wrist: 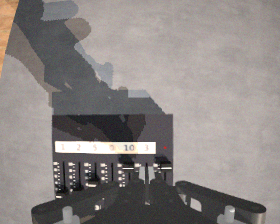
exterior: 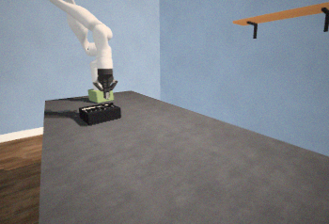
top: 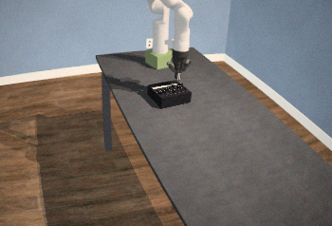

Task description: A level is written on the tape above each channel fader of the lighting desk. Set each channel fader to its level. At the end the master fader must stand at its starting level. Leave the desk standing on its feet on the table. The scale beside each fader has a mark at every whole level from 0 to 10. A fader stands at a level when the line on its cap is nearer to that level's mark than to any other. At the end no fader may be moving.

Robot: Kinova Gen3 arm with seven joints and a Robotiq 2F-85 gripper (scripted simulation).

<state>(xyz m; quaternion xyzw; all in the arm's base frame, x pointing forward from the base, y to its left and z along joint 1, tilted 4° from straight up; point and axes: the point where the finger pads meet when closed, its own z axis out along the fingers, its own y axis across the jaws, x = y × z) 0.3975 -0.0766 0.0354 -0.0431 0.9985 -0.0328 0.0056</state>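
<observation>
Right now my hand is 5 cm above the master fader cap and 2 cm to the right of it.
</observation>
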